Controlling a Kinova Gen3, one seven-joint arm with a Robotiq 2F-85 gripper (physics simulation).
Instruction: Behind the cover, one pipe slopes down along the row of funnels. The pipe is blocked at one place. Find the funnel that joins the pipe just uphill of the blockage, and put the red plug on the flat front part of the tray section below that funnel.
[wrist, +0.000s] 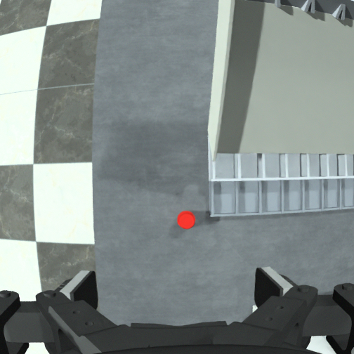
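Note:
The red plug (186, 220) stands on the grey table, seen from above as a round red disc, a little left of the near left corner of the sectioned tray. The tray (211, 199) has two rows of sections and runs to the right edge of the view. The pale cover (295, 80) rises behind it. Parts of several funnels (310, 6) show at the top right; the pipe and its blockage are hidden. My gripper (175, 288) is open, with nothing between its fingers, and the plug shows ahead of and between the fingertips.
The grey table top (150, 75) stretches along the left of the cover and in front of the tray. A checkered floor (62, 200) lies beyond the table's left edge. The cover's left side wall (220, 75) stands upright beside the table area.

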